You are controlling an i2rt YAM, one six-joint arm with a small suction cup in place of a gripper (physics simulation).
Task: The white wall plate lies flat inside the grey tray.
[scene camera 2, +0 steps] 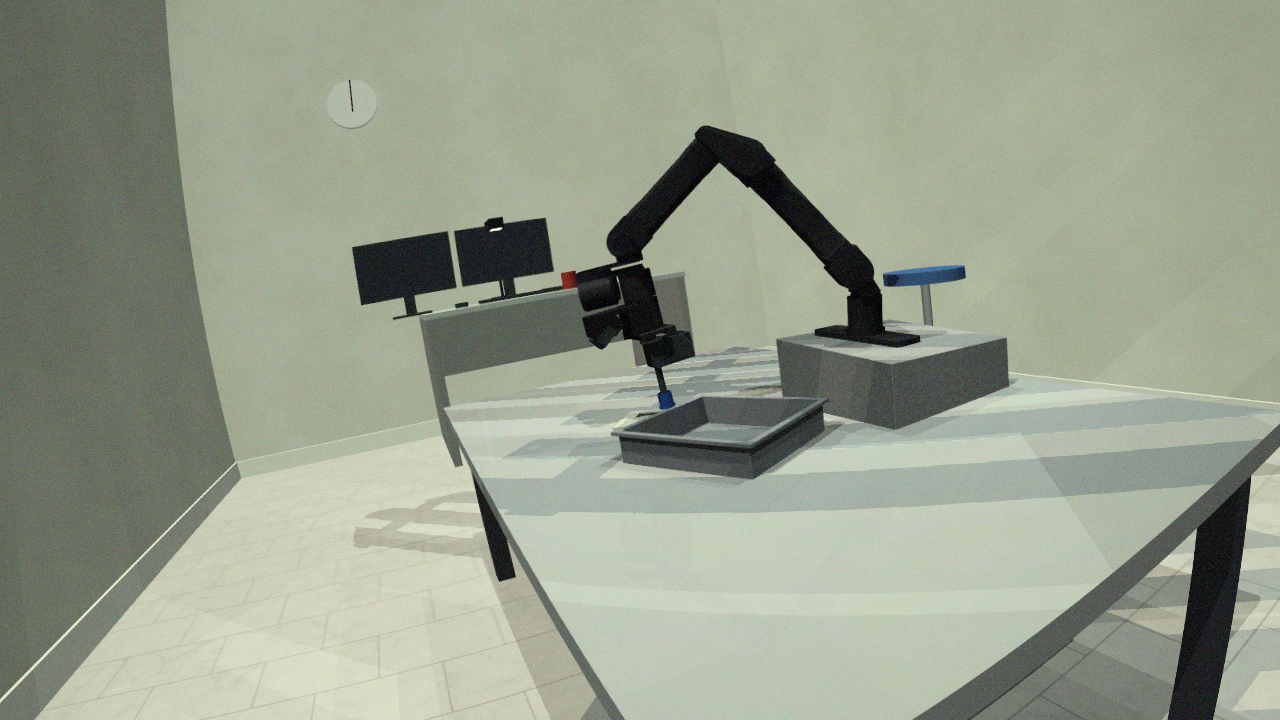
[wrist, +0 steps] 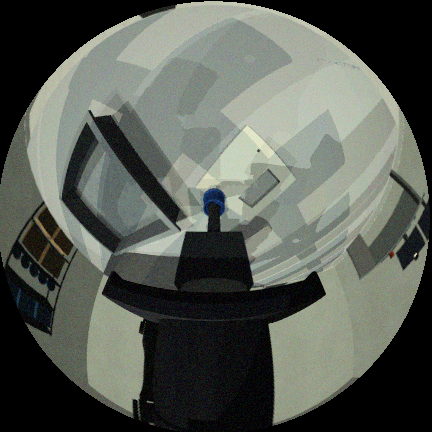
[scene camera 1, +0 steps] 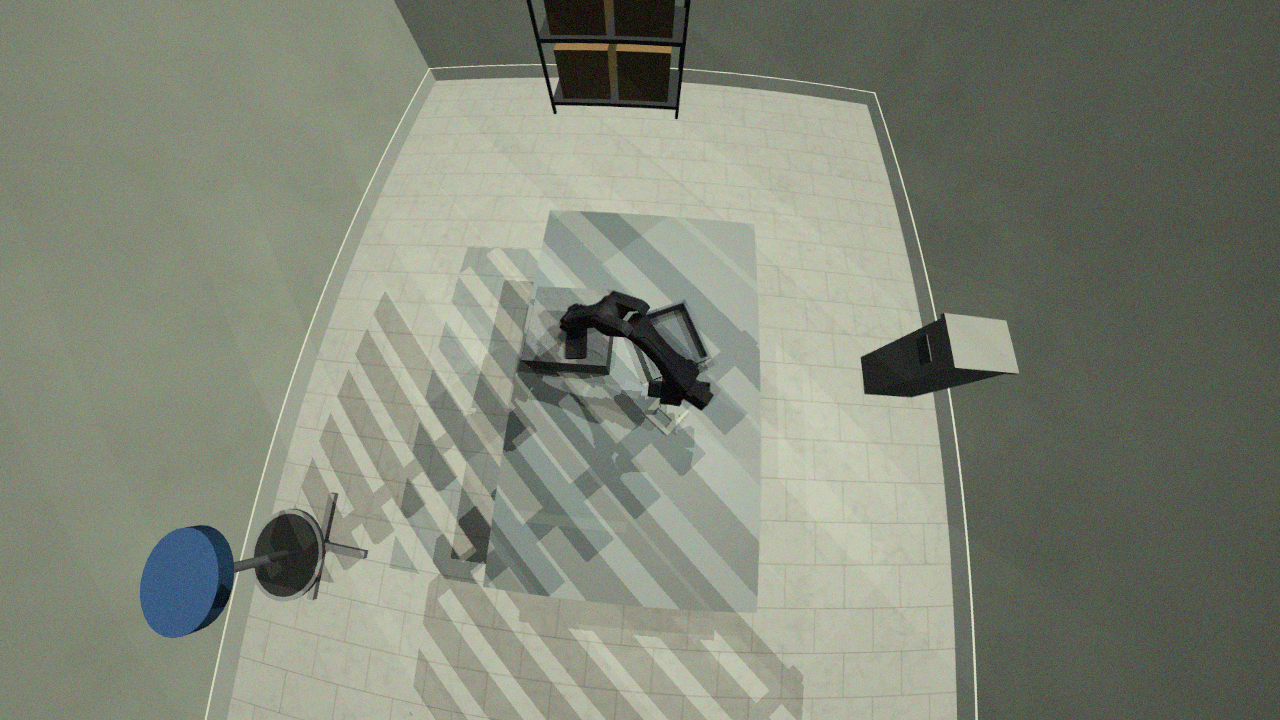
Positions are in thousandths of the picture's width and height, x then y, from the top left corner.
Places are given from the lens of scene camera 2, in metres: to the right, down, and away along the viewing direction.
suction cup (scene camera 2: 521,558): 0.05, 0.07, 1.10
grey tray (scene camera 2: 575,606): 0.15, 0.12, 0.96
The marked spots on the grey tray and the suction cup are 0.18 m apart.
